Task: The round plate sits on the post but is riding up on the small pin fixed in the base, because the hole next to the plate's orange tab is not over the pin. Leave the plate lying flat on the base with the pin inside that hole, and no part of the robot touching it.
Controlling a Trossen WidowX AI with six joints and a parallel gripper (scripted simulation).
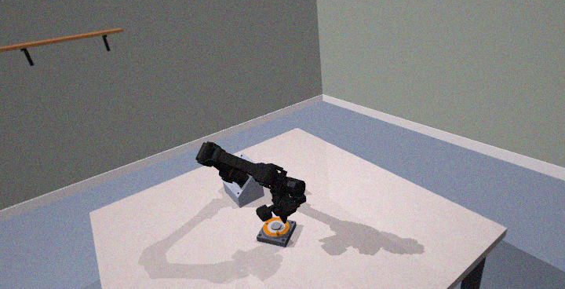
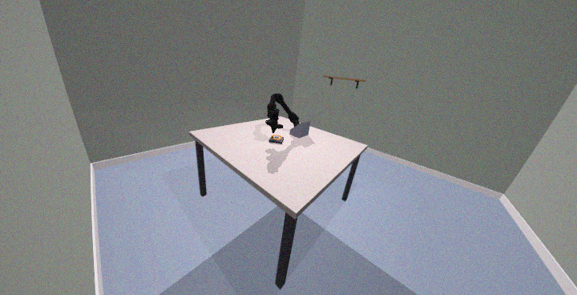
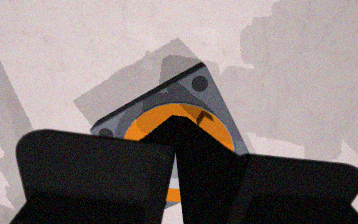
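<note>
Now: the round plate 4 cm behind my gripper tip, 2 cm to the right of it and 6 cm below it. From my gripper tip the other things lie so: grey square base 6 cm behind, 1 cm to the right, 7 cm below.
</note>
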